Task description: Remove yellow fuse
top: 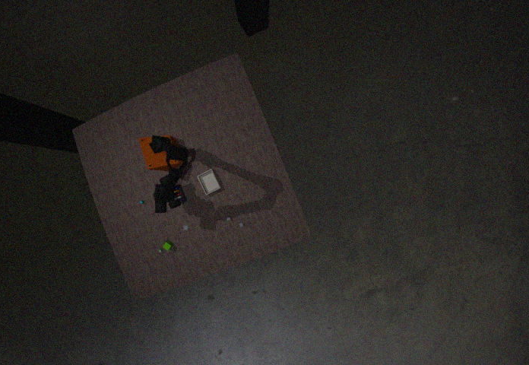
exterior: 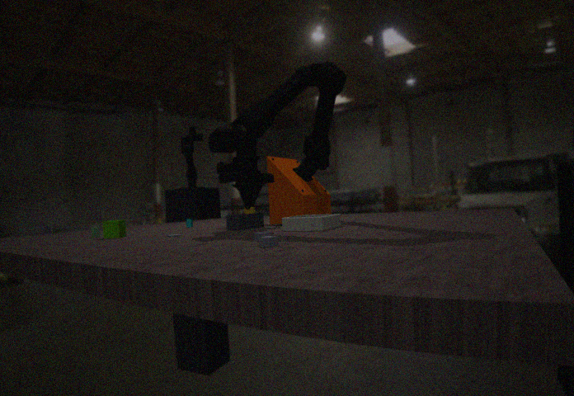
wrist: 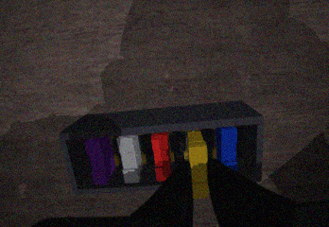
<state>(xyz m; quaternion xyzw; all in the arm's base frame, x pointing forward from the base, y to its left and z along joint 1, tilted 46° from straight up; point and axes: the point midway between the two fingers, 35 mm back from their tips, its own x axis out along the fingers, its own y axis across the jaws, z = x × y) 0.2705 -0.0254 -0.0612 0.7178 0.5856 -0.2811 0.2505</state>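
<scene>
My gripper tip is 20 cm to the right of the white tray, 5 cm short of it and 5 cm above it.
</scene>
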